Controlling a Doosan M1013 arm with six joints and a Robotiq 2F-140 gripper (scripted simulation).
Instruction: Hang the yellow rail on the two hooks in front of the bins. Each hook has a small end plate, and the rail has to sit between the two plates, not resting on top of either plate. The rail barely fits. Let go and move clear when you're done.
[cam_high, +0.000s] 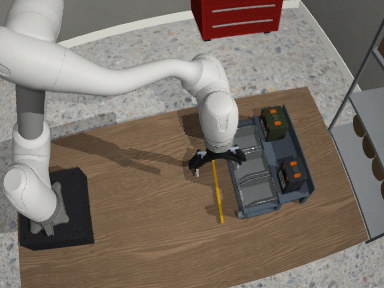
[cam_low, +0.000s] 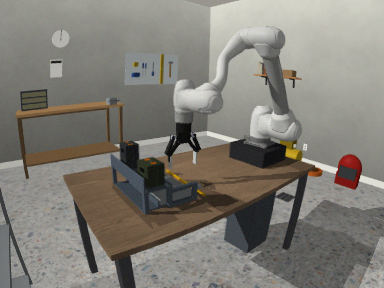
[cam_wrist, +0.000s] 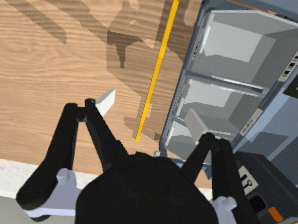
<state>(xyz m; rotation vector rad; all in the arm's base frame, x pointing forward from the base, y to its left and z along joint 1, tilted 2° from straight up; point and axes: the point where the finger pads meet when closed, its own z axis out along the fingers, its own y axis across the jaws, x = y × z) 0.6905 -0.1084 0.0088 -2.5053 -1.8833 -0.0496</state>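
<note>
Now: hand 10 mm to the right of the yellow rail and 100 mm above it.
</note>
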